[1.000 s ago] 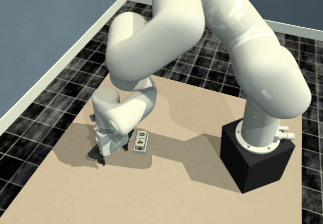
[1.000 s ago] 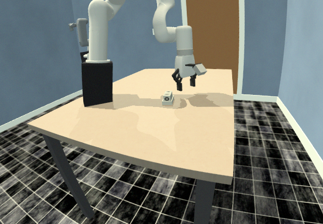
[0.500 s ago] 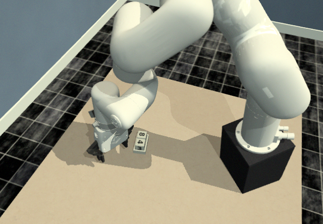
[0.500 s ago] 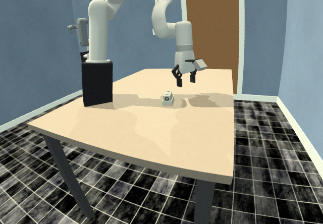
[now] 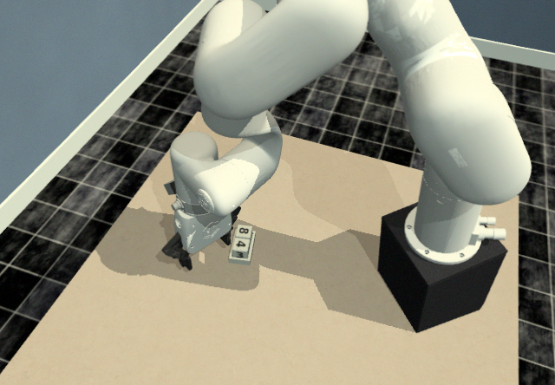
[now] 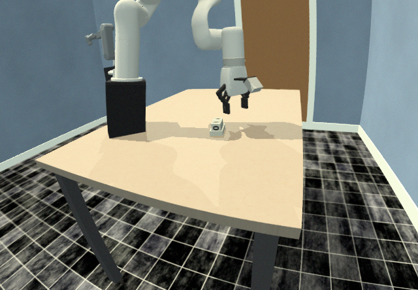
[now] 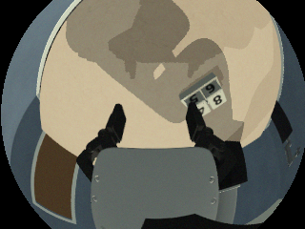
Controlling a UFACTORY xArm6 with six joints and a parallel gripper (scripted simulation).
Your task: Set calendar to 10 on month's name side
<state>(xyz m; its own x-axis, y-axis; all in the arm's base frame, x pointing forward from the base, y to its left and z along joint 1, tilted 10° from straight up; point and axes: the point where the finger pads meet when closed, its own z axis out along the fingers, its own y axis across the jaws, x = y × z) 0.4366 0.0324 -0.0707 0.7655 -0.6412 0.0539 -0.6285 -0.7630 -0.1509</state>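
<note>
Right now my hand is 8 cm to the left of the white cube, 6 cm past it and 4 cm above it. From my hand the other things lie so: tray 6 cm to the right, 6 cm below, 6 cm behind.
</note>
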